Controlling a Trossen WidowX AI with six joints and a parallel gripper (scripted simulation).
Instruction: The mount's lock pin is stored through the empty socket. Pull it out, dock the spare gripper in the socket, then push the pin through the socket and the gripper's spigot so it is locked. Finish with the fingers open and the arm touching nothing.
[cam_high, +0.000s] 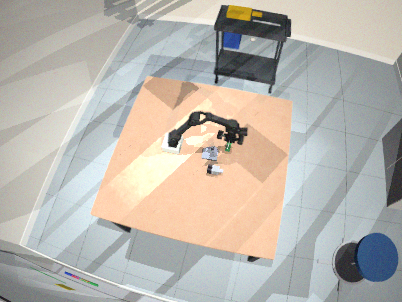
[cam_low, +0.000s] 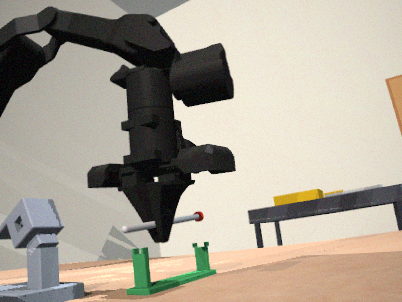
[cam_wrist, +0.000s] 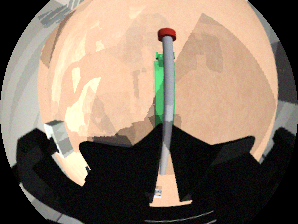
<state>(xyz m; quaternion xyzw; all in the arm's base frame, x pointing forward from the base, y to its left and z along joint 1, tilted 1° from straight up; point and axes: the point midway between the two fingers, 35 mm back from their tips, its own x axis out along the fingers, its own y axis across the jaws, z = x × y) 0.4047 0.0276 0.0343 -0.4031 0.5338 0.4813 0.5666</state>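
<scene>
Now: the green cradle 1 cm ahead of my gripper tip, 2 cm to the left of it and 3 cm below it. Round my gripper tip: spare gripper (9 cm behind, 21 cm to the right, 2 cm below); then socket (12 cm behind, 8 cm to the right).
</scene>
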